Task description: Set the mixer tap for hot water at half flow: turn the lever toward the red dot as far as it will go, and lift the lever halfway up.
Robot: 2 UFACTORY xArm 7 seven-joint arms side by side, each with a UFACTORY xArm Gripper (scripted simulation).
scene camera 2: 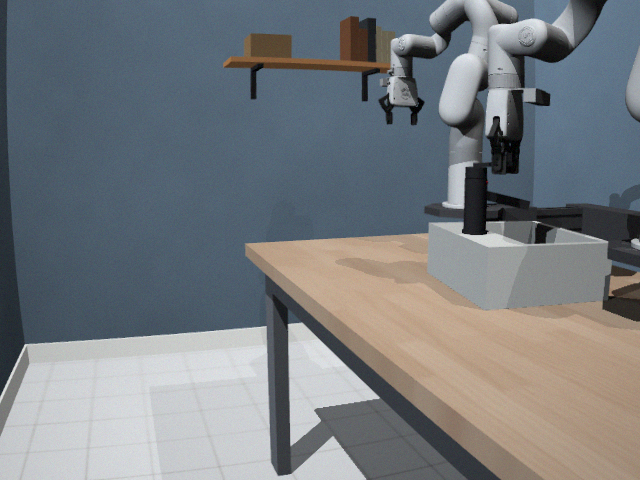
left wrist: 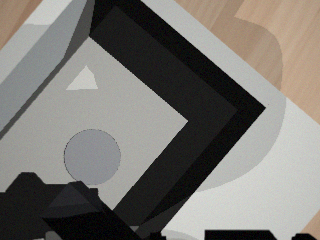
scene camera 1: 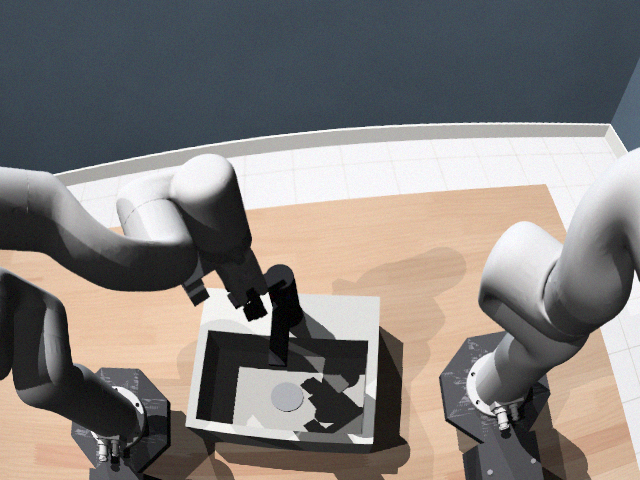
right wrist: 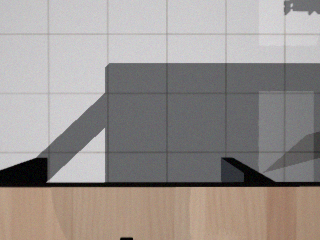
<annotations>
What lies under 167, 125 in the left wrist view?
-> A sink.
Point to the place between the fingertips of my left gripper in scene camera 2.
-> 505, 173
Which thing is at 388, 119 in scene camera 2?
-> My right gripper.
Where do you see a black mixer tap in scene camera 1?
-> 283, 307
</annotations>
